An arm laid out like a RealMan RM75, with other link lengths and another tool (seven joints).
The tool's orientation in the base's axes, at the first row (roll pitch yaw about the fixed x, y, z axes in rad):
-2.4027 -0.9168 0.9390
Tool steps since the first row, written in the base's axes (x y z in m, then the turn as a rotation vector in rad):
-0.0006 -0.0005 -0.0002 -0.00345 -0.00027 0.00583
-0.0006 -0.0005 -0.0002 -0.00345 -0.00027 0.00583
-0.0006 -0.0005 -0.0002 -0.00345 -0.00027 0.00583
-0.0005 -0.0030 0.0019 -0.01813 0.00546 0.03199
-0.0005 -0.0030 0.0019 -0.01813 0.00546 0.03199
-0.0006 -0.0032 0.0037 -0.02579 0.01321 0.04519
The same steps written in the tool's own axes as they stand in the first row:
-0.0006 -0.0005 -0.0002 0.00325 -0.00553 -0.00218
-0.0006 -0.0005 -0.0002 0.00325 -0.00553 -0.00218
-0.0006 -0.0005 -0.0002 0.00325 -0.00553 -0.00218
-0.0001 -0.0012 -0.0034 0.02156 -0.02967 -0.00606
-0.0001 -0.0012 -0.0034 0.02156 -0.02967 -0.00606
0.0011 -0.0020 -0.0043 0.03308 -0.04211 -0.00373

